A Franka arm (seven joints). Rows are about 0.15 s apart.
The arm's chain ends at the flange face. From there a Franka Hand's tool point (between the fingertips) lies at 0.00 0.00 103.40 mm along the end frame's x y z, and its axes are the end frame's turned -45 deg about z.
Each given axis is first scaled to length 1.
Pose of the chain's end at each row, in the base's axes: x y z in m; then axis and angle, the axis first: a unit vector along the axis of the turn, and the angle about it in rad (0 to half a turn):
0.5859 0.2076 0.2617 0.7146 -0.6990 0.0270 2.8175
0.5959 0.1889 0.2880 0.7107 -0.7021 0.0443 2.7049
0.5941 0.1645 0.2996 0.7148 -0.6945 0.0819 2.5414
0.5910 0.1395 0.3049 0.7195 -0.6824 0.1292 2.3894
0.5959 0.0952 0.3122 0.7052 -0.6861 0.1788 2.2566
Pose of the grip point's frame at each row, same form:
0.5668 0.1803 0.1638 0.9274 -0.3722 -0.0376 2.8217
0.5714 0.1517 0.1947 0.9253 -0.3767 -0.0440 2.7048
0.5646 0.1120 0.2155 0.9284 -0.3690 -0.0429 2.5258
0.5594 0.0729 0.2324 0.9332 -0.3579 -0.0320 2.3505
0.5623 0.0181 0.2521 0.9289 -0.3699 -0.0164 2.1914

